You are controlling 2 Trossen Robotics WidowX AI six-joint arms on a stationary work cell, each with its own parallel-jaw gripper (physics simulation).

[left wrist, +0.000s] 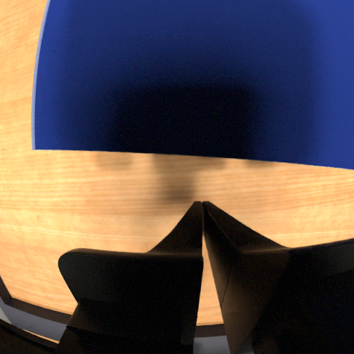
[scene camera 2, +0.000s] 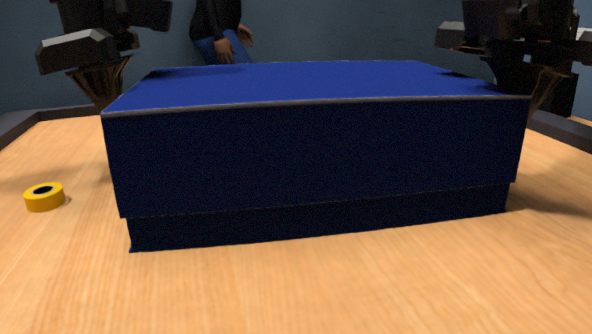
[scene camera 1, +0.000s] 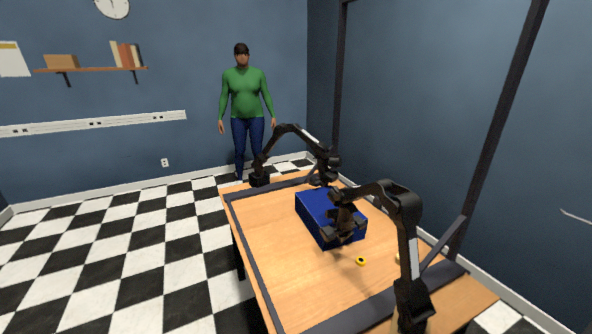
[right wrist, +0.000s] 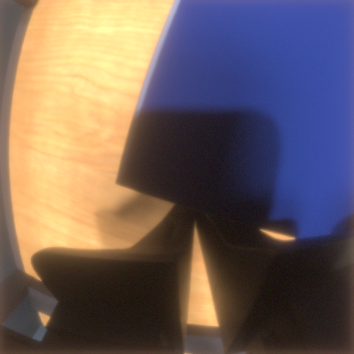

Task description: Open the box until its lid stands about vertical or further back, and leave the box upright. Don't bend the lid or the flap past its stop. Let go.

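Where they show: left gripper, between the fingertips: (scene camera 1: 340, 242); right gripper, between the fingertips: (scene camera 2: 510, 136); left arm's base, origin of its link: (scene camera 1: 410, 327); right arm's base, origin of its link: (scene camera 1: 258, 173).
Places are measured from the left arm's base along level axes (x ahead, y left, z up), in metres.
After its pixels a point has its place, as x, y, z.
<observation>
The blue box (scene camera 1: 314, 218) @[0.433, -0.257, 0.055] (scene camera 2: 310, 155) @[0.336, -0.461, 0.014] (left wrist: 175, 45) (right wrist: 300, 75) stands upright on the table. Its lid (scene camera 2: 310, 82) @[0.392, -0.416, 0.055] lies flat and closed, and a flap (scene camera 2: 310, 150) @[0.336, -0.461, 0.018] hangs down over the upper part of the side facing scene camera 2. My left gripper (scene camera 1: 344, 239) @[0.296, -0.225, 0.005] (scene camera 2: 102, 107) @[0.296, -0.225, 0.005] (left wrist: 200, 207) is shut and empty, pointing down just off the box's left end in scene camera 2. My right gripper (scene camera 2: 533, 112) (right wrist: 192, 197) is shut and empty at the box's right end there, its tips close to the lid's edge in the right wrist view. Whether it touches cannot be told.
A yellow ring-shaped roll (scene camera 1: 361, 261) @[0.200, -0.214, -0.043] (scene camera 2: 44, 198) @[0.199, -0.240, -0.043] lies on the table (scene camera 1: 280, 265) @[0.480, -0.047, -0.057] (scene camera 2: 300, 295) @[0.279, -0.500, -0.057] near the box's left-gripper end. Another small yellow thing (scene camera 1: 398, 257) @[0.074, -0.290, -0.026] is partly hidden behind the left arm. Dark rails run along the table's edges. A person (scene camera 1: 245, 95) stands beyond the table.
</observation>
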